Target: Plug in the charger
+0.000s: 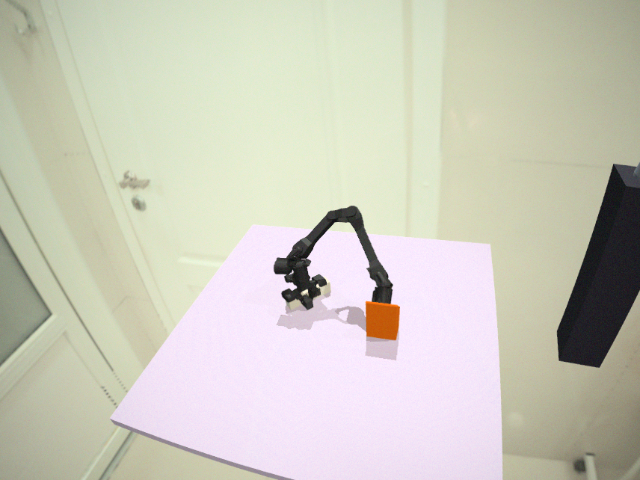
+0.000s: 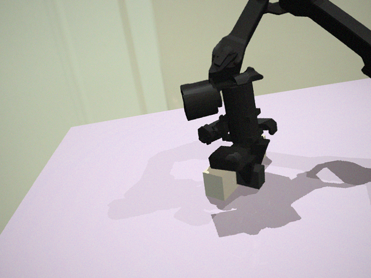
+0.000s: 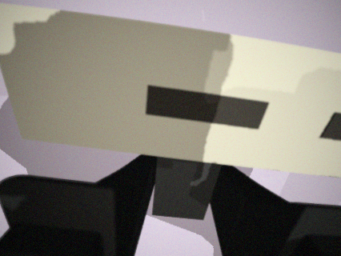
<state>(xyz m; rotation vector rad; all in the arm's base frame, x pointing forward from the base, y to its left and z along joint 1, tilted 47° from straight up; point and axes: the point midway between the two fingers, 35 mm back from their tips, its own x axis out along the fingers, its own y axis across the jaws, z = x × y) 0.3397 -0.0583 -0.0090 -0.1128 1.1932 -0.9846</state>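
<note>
Now: gripper tip 10 mm short of the two-prong charger, 10 mm to the left of it and 10 mm below it.
</note>
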